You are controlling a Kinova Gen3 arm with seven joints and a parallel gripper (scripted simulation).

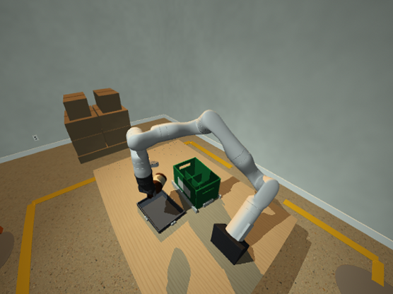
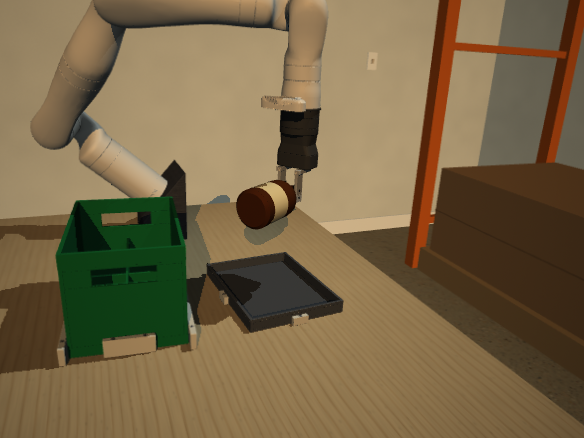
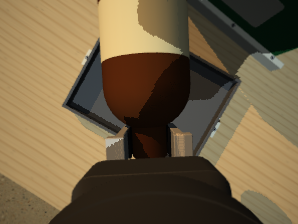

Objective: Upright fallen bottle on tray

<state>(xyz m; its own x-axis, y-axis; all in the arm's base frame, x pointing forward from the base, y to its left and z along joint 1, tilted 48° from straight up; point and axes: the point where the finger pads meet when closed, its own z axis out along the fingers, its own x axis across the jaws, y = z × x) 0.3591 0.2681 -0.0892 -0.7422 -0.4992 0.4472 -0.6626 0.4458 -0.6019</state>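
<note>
The brown bottle is 4 cm to the right of my hand, 3 cm ahead of it and 1 cm below it. Also, from my hand: dark tray: 19 cm below, 4 cm to the right, 2 cm ahead; green crate: 31 cm to the right, 12 cm below, 4 cm ahead.
</note>
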